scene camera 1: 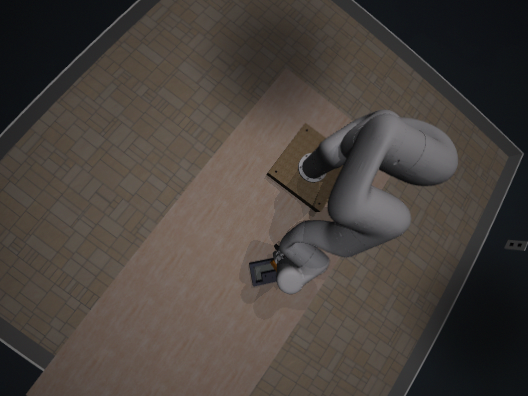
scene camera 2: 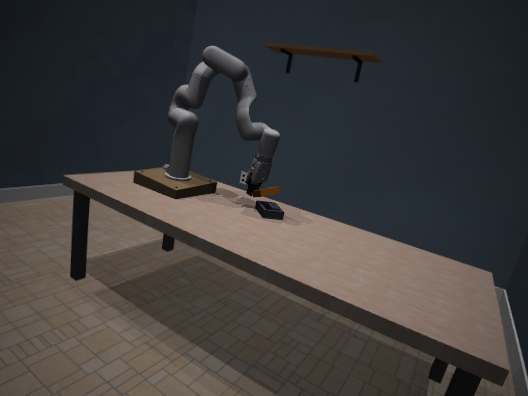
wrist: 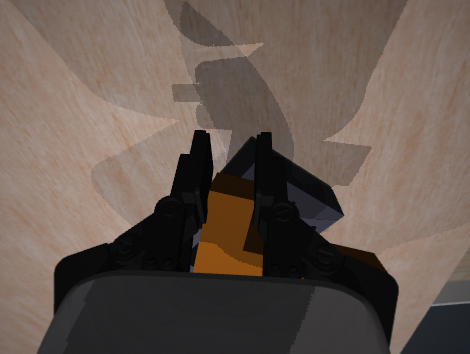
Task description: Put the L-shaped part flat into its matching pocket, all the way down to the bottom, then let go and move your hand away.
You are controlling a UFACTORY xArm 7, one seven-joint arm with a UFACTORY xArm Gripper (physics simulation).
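Frame: origin at the arm's base, x ahead, y left, z up, level; millimetres.
Seen in the pictures: gripper, fingertip midpoint: [scene camera 2: 251, 194] [wrist: 233, 150]; arm's base, origin of the base link: [scene camera 1: 312, 167] [scene camera 2: 178, 176].
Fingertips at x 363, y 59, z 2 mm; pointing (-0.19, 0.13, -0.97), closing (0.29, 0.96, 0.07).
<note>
Offsets run from my fingertips to a thing's middle. Level surfaces: height alone.
The orange L-shaped part @(dy +19, dx +60, dz +25 mm) [scene camera 1: 274, 264] [scene camera 2: 267, 191] [wrist: 227, 220] is between the fingers of my gripper [scene camera 2: 251, 192] [wrist: 233, 150], which is shut on one arm of it. The part is held in the air above the table, roughly level in the scene camera 2 view. The dark pocket block @(dy -21, dx +105, dz -39 mm) [scene camera 1: 253, 280] [scene camera 2: 270, 213] [wrist: 315, 200] lies on the table below the part, a visible gap under it. Its L-shaped recess shows partly in the scene camera 1 view; my hand hides the block's right side there. In the wrist view the part and fingers cover much of the block.
The arm's wooden base board [scene camera 1: 290, 165] [scene camera 2: 175, 189] stands on the long table @(dz -58 mm) [scene camera 1: 175, 260] [scene camera 2: 350, 265], back toward one end from the block. A wall shelf [scene camera 2: 320, 51] hangs behind, high above the table. The arm's shadows fall around the block.
</note>
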